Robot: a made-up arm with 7 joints. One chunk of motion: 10 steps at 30 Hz.
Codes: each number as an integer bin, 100 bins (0 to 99) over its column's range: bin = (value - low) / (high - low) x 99, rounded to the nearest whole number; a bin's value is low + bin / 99 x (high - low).
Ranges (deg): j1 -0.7..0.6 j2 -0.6..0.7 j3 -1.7..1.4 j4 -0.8..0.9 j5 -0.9..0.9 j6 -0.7..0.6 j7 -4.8..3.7
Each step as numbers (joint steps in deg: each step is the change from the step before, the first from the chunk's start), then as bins.
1 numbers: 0.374 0.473 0.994 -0.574 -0.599 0.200 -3.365
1 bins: 82 82 86 13 17 69 17
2 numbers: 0.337 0.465 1.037 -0.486 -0.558 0.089 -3.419
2 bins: 79 81 87 18 19 60 16
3 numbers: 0.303 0.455 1.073 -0.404 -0.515 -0.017 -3.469
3 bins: 76 80 89 23 21 52 16
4 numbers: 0.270 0.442 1.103 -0.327 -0.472 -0.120 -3.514
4 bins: 74 79 90 28 24 44 15
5 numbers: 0.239 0.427 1.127 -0.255 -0.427 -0.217 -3.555
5 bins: 72 78 90 32 26 37 15
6 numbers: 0.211 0.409 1.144 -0.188 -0.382 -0.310 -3.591
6 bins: 69 77 91 36 28 30 14
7 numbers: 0.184 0.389 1.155 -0.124 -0.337 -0.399 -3.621
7 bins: 67 75 91 39 31 23 14
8 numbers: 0.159 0.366 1.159 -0.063 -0.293 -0.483 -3.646
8 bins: 65 74 91 43 33 17 13
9 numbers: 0.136 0.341 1.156 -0.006 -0.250 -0.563 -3.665
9 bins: 64 72 91 46 36 10 13
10 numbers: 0.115 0.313 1.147 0.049 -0.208 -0.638 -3.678
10 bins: 62 70 91 49 38 5 13
